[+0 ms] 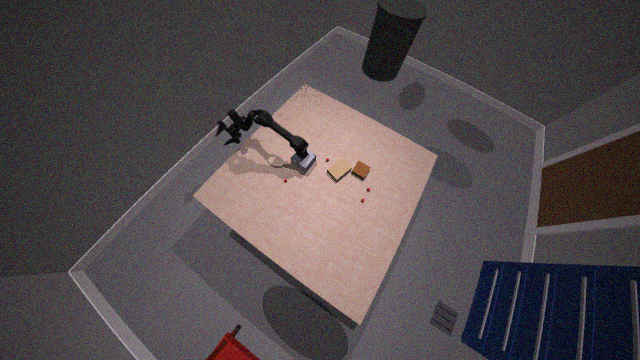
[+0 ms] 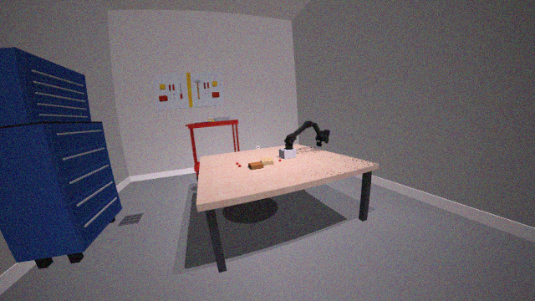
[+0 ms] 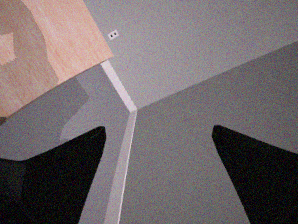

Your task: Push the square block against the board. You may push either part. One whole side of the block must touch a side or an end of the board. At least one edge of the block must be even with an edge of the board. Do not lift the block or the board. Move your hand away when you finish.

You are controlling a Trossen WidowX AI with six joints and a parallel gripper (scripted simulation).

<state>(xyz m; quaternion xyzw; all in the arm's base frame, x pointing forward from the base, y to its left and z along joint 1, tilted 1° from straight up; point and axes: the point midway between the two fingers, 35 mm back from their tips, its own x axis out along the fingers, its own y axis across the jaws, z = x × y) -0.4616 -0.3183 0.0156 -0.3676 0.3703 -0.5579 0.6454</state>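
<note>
Now: the square block 81 cm ahead of my gripper tip, 59 cm to the left of it and 9 cm below it. The rest, counted from my gripper tip: pale tan flat piece: 70 cm ahead, 48 cm to the left, 9 cm below.
</note>
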